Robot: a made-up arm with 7 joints. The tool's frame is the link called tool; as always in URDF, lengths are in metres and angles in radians.
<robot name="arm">
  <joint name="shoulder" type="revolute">
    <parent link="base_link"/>
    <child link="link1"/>
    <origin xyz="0.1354 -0.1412 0.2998" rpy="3.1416 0 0"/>
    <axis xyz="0 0 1"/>
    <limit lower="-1.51" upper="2.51" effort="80" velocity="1.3"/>
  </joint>
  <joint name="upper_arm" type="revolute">
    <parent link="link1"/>
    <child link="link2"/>
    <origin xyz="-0.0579 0.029 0.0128" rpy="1.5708 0 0"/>
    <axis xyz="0 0 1"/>
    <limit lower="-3.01" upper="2.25" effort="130" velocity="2.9"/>
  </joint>
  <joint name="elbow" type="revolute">
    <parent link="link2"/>
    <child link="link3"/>
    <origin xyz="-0.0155 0.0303 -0.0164" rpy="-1.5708 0 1.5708"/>
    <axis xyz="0 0 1"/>
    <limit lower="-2.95" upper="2.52" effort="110" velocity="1.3"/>
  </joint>
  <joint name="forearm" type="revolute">
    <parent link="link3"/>
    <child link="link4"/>
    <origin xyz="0.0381 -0.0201 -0.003" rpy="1.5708 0 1.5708"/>
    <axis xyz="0 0 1"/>
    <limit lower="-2.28" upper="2.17" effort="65" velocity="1.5"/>
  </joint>
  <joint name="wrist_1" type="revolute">
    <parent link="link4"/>
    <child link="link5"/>
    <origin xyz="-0.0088 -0.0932 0.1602" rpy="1.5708 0 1.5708"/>
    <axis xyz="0 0 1"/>
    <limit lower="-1.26" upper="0.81" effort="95" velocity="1.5"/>
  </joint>
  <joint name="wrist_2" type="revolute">
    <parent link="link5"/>
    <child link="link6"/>
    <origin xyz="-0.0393 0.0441 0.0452" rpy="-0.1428 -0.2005 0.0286"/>
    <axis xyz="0 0 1"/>
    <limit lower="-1.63" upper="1.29" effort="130" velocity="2.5"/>
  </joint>
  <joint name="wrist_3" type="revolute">
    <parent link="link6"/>
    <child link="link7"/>
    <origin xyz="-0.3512 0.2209 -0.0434" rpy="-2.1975 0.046 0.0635"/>
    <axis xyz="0 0 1"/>
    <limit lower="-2.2" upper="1.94" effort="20" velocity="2.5"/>
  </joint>
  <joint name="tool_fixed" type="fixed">
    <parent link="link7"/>
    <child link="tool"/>
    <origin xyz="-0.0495 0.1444 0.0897" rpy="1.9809 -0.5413 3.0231"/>
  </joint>
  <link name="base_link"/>
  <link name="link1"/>
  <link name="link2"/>
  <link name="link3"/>
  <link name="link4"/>
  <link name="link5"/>
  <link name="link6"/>
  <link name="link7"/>
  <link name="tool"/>
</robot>
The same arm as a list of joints. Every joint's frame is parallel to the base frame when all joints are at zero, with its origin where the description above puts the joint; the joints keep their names.
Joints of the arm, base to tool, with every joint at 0 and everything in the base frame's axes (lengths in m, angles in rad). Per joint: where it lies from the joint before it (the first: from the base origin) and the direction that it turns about. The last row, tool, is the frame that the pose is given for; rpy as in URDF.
shoulder: offset 0.1354 -0.1412 0.2998 axis -z
upper_arm: offset -0.0579 -0.029 -0.0128 axis +y
elbow: offset -0.0155 -0.0164 -0.0303 axis -x
forearm: offset 0.003 0.0201 -0.0381 axis -z
wrist_1: offset 0.0932 0.0088 -0.1602 axis -y
wrist_2: offset 0.0393 -0.0452 -0.0441 axis 0.2011 -0.97 -0.1366
wrist_3: offset 0.3353 0.1429 -0.203 axis -0.041099 0.696388 -0.716488
tool: offset 0.0216 0.1711 0.0399 rpy -0.3911 0.2292 0.6045
Joint limits (rad, base to tool): -1.51..2.51 -3.01..2.25 -2.95..2.52 -2.28..2.17 -1.26..0.81 -1.63..1.29 -2.2..1.94

